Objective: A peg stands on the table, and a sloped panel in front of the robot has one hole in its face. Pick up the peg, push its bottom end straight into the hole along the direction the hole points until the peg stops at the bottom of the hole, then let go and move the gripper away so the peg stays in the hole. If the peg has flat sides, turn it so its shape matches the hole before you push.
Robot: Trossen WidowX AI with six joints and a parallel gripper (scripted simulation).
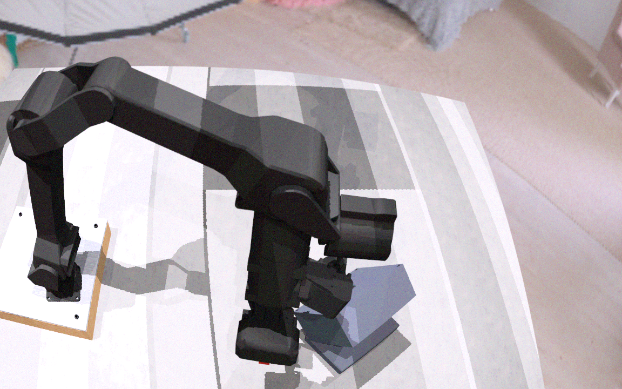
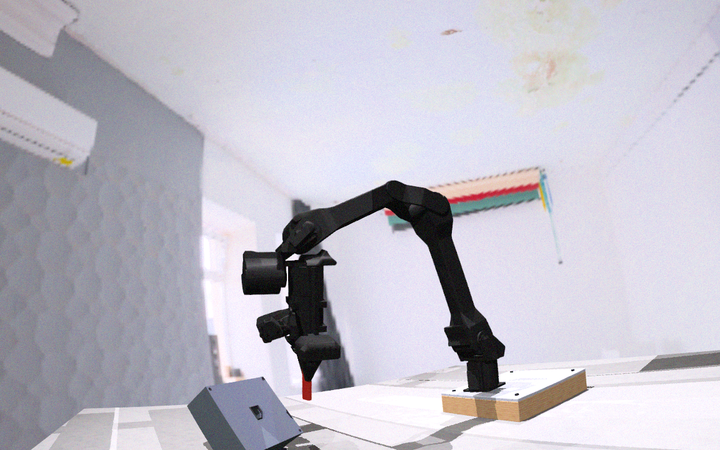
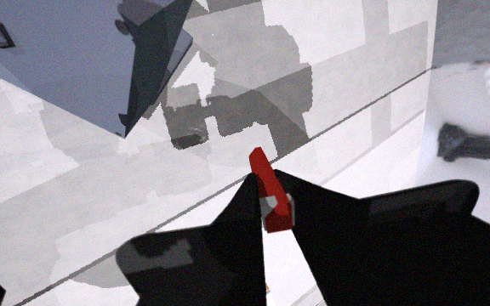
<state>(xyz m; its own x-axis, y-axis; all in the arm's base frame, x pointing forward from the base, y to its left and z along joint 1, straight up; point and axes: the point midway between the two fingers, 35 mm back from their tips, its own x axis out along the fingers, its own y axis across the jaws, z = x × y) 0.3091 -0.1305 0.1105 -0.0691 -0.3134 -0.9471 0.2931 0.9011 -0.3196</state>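
Now: gripper tip 14 cm short of the grey-blue sloped panel, 6 cm to the right of it and 4 cm above it. Also, from my gripper tip: red peg (2 cm above).
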